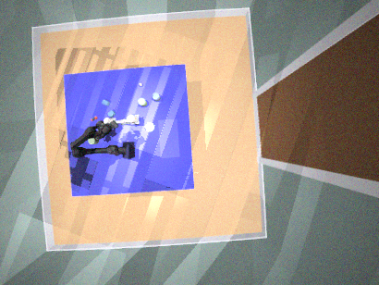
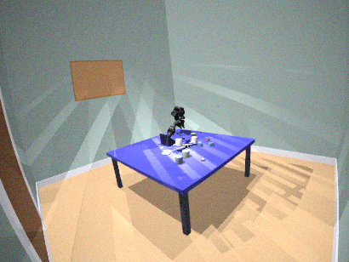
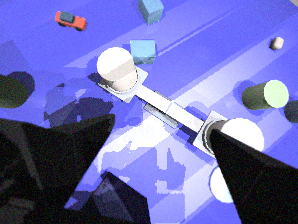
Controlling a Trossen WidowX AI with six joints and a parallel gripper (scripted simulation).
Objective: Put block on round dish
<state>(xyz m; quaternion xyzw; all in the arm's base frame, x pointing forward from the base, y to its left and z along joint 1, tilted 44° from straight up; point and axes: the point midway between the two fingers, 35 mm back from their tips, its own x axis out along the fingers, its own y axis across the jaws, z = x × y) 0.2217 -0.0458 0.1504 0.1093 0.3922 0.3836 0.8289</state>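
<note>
Right now the pale cup is 150 mm below my gripper tip, 140 mm to the left of it and 40 mm ahead of it. Round my gripper tip: balance beam: 170 mm below, 70 mm ahead, 20 mm to the right; grey block: 170 mm below, 110 mm to the left, 40 mm ahead; white round dish: 280 mm to the right, 210 mm below, 30 mm ahead.
</note>
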